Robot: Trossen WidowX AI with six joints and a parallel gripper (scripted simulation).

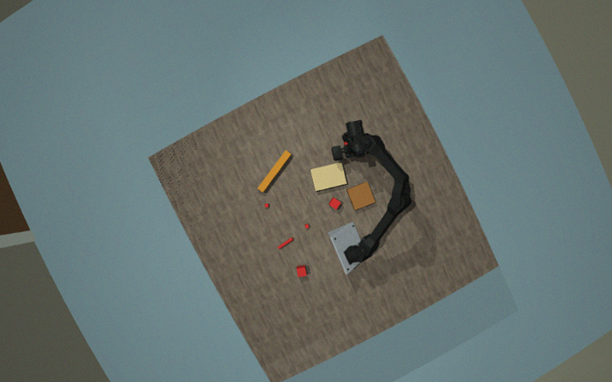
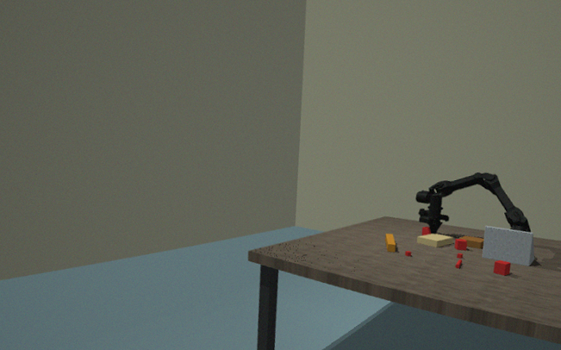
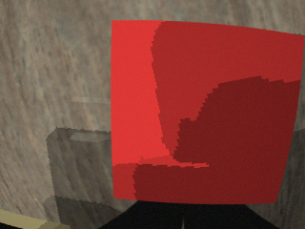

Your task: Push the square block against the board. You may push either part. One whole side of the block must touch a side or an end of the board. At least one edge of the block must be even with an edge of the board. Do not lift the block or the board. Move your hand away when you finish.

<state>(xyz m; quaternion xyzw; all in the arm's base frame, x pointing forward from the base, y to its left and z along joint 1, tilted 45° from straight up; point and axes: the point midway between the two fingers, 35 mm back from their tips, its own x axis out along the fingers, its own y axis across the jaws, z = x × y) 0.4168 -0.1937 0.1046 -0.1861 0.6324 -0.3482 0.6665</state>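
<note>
My gripper tip is now 21 cm past the brown square block, 4 cm to the right of it and 1 cm below it. The rest, counted from my gripper tip: red stick 46 cm to the left, 26 cm behind; board 14 cm to the left, 6 cm behind, 1 cm above; long orange bar 36 cm to the left, 7 cm ahead, 1 cm above.
</note>
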